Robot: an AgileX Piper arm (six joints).
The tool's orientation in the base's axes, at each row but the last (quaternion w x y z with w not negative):
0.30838 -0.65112 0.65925 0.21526
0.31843 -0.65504 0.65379 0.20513
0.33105 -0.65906 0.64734 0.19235
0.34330 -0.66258 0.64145 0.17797
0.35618 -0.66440 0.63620 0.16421
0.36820 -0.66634 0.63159 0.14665
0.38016 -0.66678 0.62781 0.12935
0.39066 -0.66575 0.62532 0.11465
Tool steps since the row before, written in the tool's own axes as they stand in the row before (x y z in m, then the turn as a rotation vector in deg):
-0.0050 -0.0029 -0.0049 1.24 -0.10 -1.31
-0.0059 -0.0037 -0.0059 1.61 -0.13 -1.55
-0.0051 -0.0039 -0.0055 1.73 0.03 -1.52
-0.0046 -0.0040 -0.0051 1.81 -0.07 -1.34
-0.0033 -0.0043 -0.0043 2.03 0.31 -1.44
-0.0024 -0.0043 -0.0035 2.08 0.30 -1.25
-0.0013 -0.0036 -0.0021 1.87 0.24 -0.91
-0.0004 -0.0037 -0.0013 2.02 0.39 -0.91
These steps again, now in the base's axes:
0.0021 0.0001 0.0073 -0.02 -1.80 0.10
0.0024 0.0000 0.0088 0.00 -2.24 0.02
0.0024 -0.0003 0.0081 -0.14 -2.30 -0.11
0.0023 -0.0004 0.0076 0.00 -2.24 -0.27
0.0027 -0.0008 0.0063 -0.36 -2.44 -0.45
0.0028 -0.0009 0.0053 -0.29 -2.35 -0.61
0.0025 -0.0007 0.0035 -0.17 -1.97 -0.68
0.0029 -0.0009 0.0025 -0.28 -2.07 -0.83

